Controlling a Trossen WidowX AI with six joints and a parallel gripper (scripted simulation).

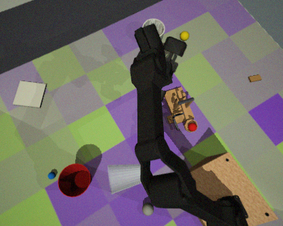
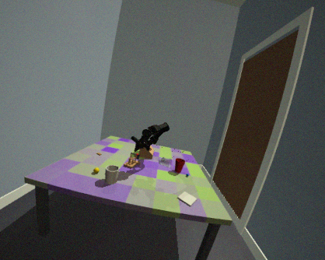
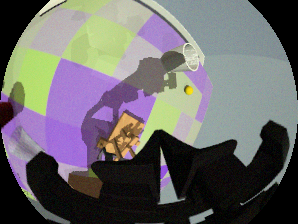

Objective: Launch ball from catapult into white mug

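My gripper tip is now 19 cm past the red ball, 3 cm to the left of it and 11 cm above it. From my gripper tip the other things lie so: yellow ball 19 cm ahead, 21 cm to the right, 15 cm below; then white mug 23 cm ahead, 6 cm to the right, 14 cm below; then wooden catapult 13 cm behind, 2 cm to the right, 12 cm below.
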